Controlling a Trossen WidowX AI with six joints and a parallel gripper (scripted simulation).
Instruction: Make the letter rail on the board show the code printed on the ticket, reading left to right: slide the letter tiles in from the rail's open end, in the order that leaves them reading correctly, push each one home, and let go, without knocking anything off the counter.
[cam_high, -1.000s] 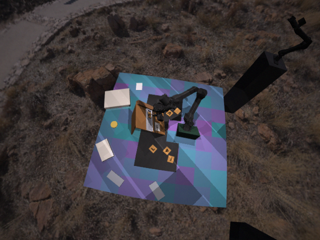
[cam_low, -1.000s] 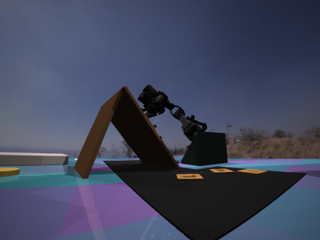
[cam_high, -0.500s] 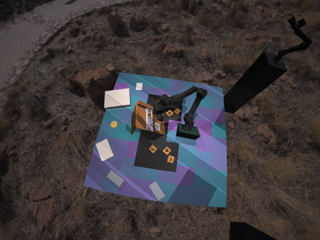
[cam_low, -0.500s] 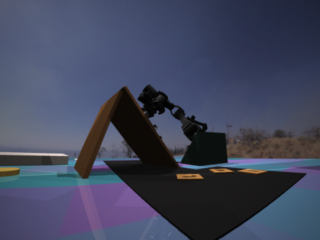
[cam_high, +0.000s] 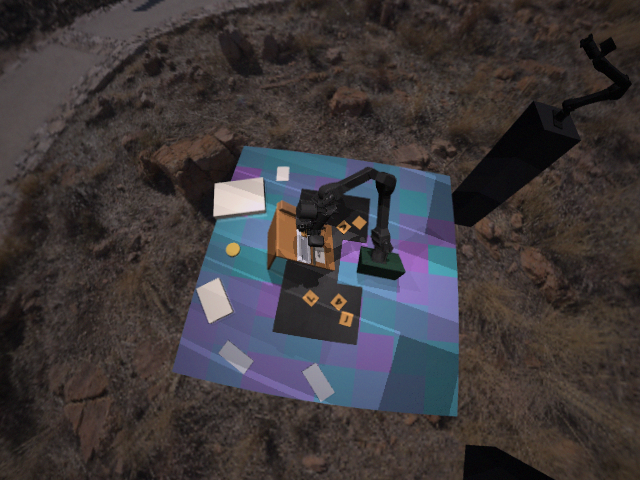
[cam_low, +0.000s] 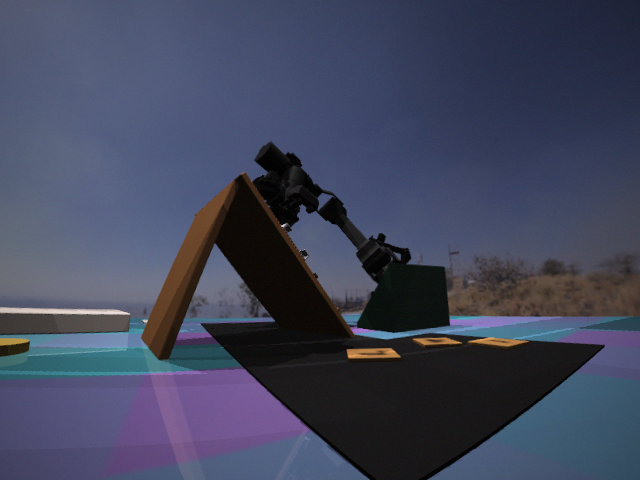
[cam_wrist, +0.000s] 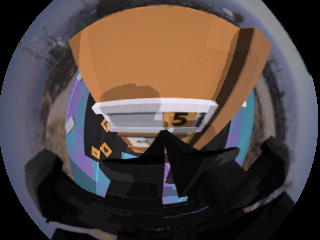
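The letter tile is 190 mm behind my gripper tip, 230 mm to the left of it and 180 mm below it. From my gripper tip the other things lie so: black mat 130 mm behind, 30 mm to the left, 190 mm below; yellow disc 370 mm ahead, 80 mm to the left, 180 mm below; white ticket 60 mm behind, 40 mm to the left, 100 mm below.
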